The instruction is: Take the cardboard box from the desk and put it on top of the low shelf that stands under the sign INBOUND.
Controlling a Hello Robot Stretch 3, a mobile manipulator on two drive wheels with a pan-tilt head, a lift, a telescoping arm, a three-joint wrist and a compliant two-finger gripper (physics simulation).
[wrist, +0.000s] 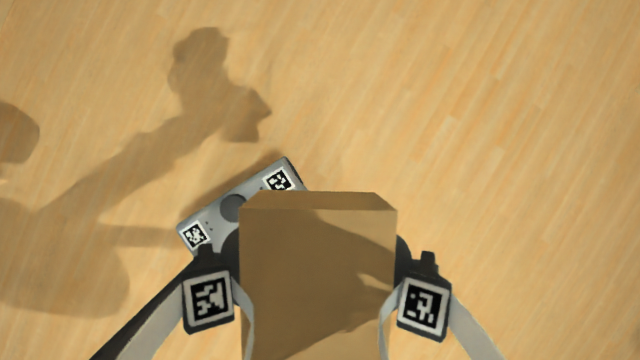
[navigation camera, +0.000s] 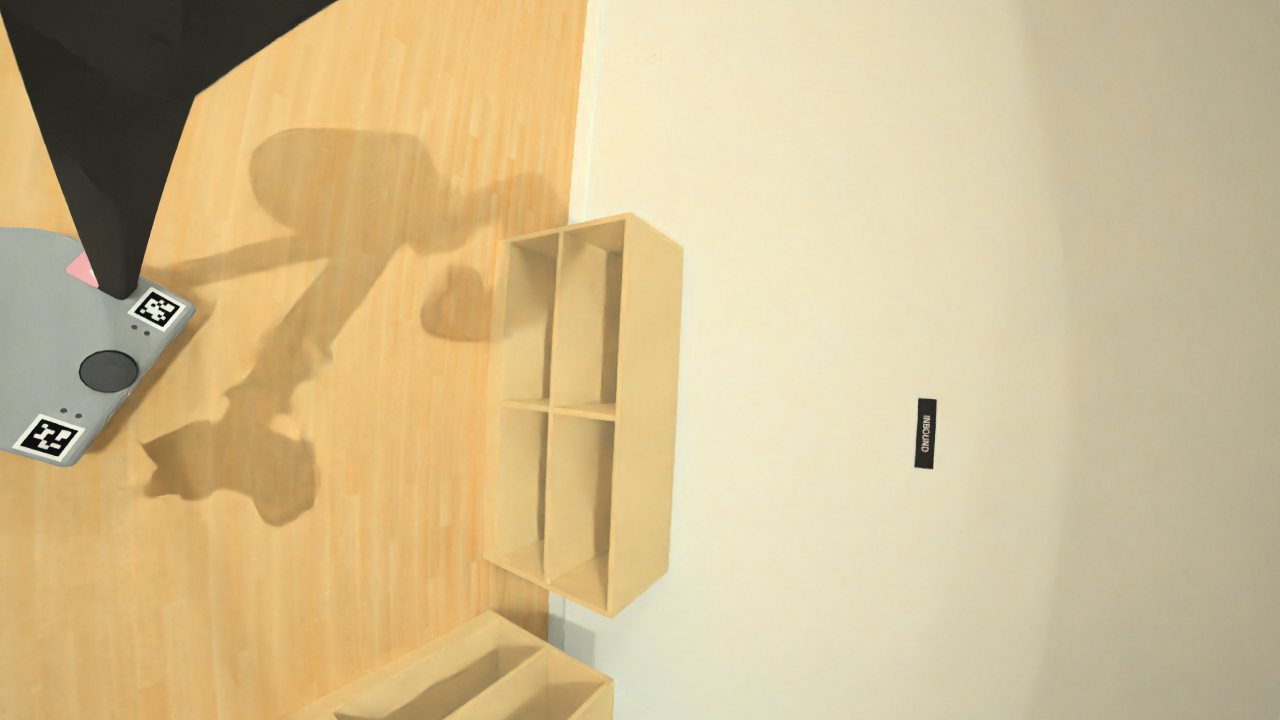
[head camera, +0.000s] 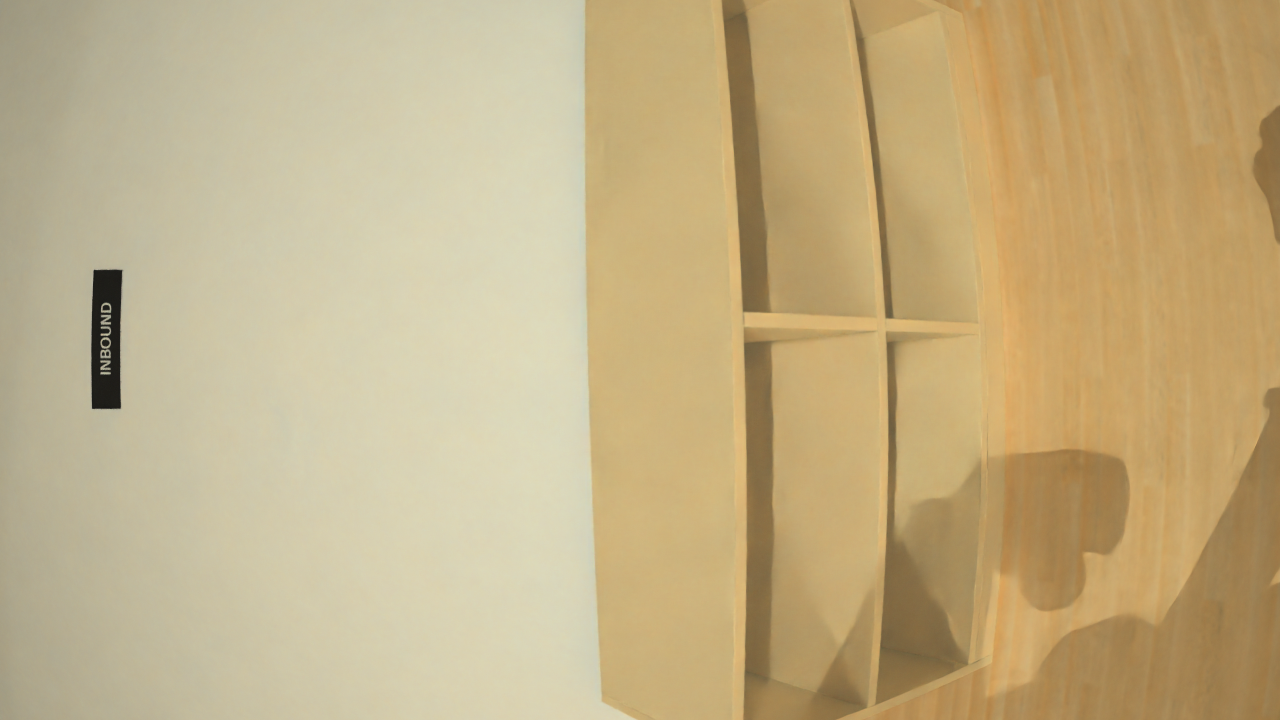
Scene:
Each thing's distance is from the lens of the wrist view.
my gripper (wrist: pixel 316 255): 18 cm
brown cardboard box (wrist: pixel 317 266): 13 cm

